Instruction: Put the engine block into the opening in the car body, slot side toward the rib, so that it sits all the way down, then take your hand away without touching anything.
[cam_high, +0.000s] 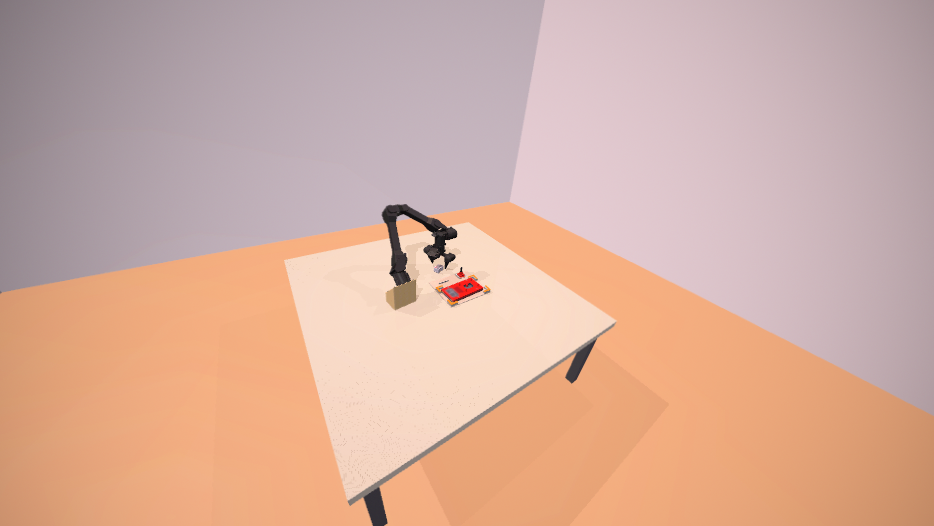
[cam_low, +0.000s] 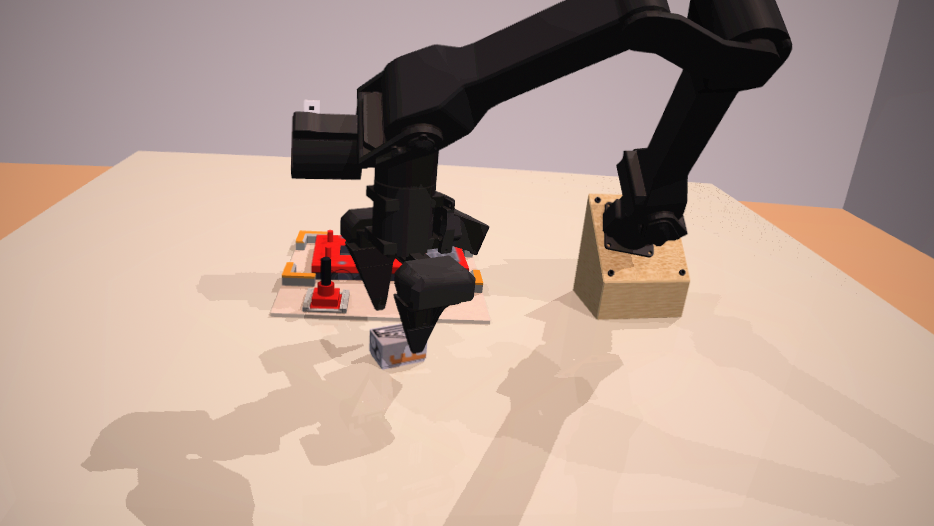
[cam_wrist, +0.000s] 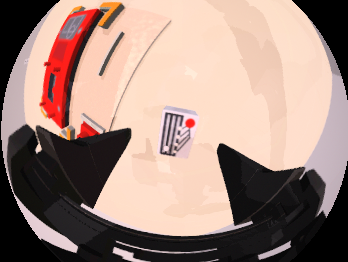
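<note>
My gripper tip is 2 cm above the grey engine block. The rest, counted from my gripper tip: black post (11 cm to the right, 9 cm ahead); then pale plate (21 cm to the right, 3 cm ahead, 2 cm below).
</note>
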